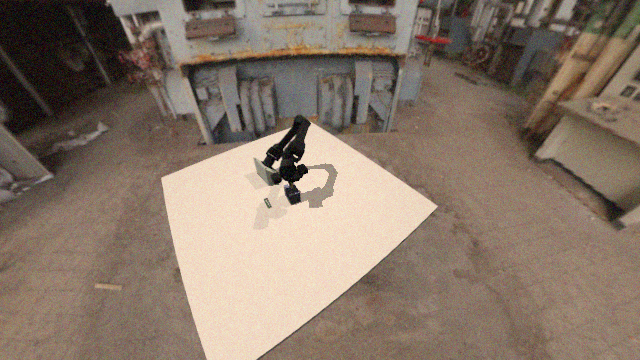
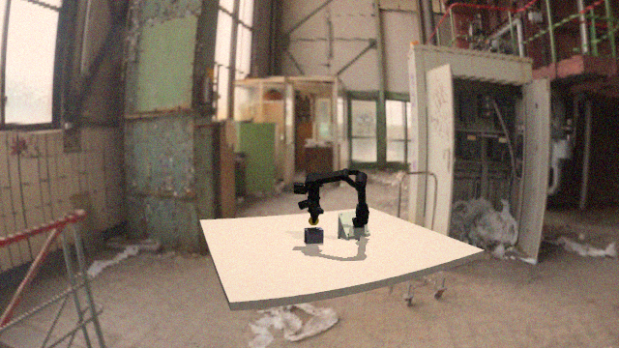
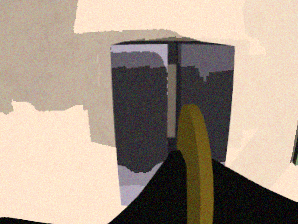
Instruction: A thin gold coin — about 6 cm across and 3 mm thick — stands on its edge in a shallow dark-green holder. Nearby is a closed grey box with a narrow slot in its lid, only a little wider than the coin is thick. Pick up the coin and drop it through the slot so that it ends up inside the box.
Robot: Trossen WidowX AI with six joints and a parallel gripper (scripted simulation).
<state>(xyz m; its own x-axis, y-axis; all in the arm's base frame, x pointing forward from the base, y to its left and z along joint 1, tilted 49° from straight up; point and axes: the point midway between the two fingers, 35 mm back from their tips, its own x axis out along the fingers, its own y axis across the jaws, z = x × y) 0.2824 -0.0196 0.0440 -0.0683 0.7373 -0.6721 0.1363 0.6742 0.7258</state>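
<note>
The gold coin lies 20 mm above my gripper tip.
</note>
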